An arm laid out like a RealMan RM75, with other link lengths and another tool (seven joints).
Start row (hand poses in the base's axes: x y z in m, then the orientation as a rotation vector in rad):
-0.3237 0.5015 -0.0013 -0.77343 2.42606 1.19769
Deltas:
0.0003 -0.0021 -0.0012 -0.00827 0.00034 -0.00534
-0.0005 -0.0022 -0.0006 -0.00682 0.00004 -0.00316
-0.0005 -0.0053 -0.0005 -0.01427 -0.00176 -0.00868
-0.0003 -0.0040 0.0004 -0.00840 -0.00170 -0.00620
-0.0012 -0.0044 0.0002 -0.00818 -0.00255 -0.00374
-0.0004 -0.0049 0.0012 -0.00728 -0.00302 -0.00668
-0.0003 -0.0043 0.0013 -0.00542 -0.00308 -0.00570
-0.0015 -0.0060 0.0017 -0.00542 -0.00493 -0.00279
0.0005 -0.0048 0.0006 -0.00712 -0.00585 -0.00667
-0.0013 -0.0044 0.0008 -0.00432 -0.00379 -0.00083
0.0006 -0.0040 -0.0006 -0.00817 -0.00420 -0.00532
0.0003 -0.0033 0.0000 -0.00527 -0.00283 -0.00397
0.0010 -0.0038 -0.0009 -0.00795 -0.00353 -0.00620
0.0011 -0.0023 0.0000 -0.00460 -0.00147 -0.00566
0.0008 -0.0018 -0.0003 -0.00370 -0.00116 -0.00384
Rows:
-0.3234 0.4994 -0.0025 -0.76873 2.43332 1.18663
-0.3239 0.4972 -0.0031 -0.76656 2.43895 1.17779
-0.3244 0.4919 -0.0036 -0.76003 2.44934 1.15726
-0.3247 0.4879 -0.0032 -0.75500 2.45495 1.14432
-0.3259 0.4835 -0.0030 -0.75346 2.45938 1.13195
-0.3263 0.4786 -0.0018 -0.74797 2.46301 1.11925
-0.3266 0.4743 -0.0005 -0.74324 2.46506 1.10900
-0.3281 0.4683 0.0012 -0.74302 2.46523 1.09862
-0.3276 0.4635 0.0018 -0.73855 2.46624 1.08432
-0.3289 0.4591 0.0026 -0.74013 2.46627 1.07665
-0.3283 0.4551 0.0020 -0.73713 2.46917 1.06266
-0.3280 0.4518 0.0020 -0.73452 2.47097 1.05337
-0.3270 0.4480 0.0011 -0.73004 2.47427 1.03974
-0.3259 0.4457 0.0011 -0.72453 2.47687 1.03146
-0.3251 0.4439 0.0008 -0.72102 2.47887 1.02507

